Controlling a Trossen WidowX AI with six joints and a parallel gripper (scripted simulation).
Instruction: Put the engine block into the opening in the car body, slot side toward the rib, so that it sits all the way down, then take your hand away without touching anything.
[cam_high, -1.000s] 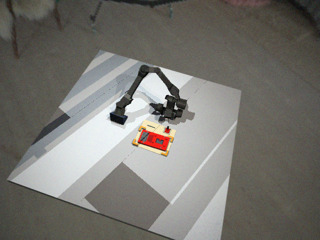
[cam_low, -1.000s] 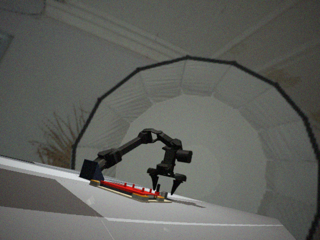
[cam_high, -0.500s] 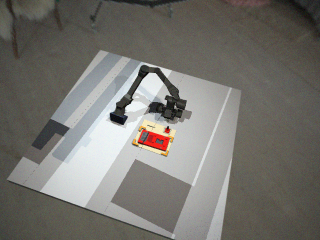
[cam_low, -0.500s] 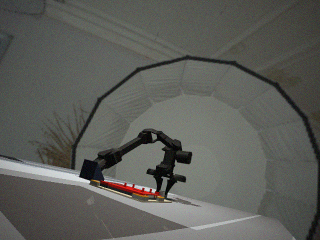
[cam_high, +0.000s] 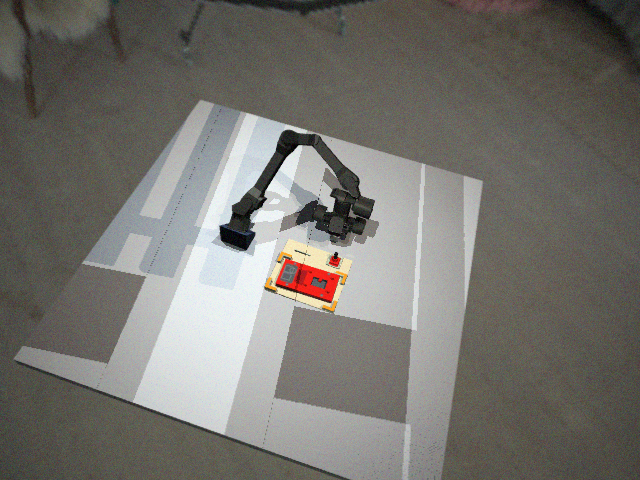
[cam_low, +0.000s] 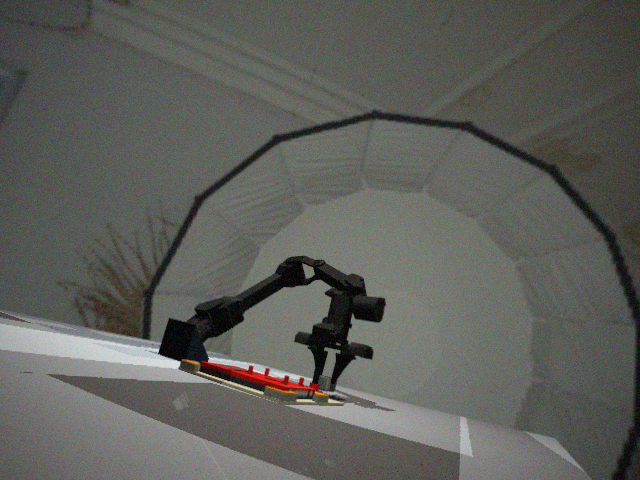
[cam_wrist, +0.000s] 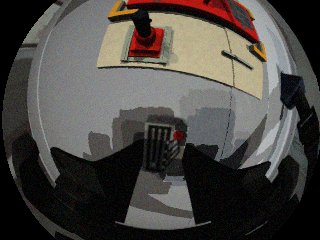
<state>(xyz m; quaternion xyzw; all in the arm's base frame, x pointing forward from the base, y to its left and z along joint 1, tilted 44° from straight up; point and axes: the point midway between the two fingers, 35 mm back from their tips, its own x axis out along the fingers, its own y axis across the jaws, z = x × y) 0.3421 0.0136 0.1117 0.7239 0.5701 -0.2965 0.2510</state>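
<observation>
The short black peg is 11 cm to the right of my gripper tip and 1 cm ahead of it. Also, from my gripper tip: grey ribbed engine block 1 cm below.
</observation>
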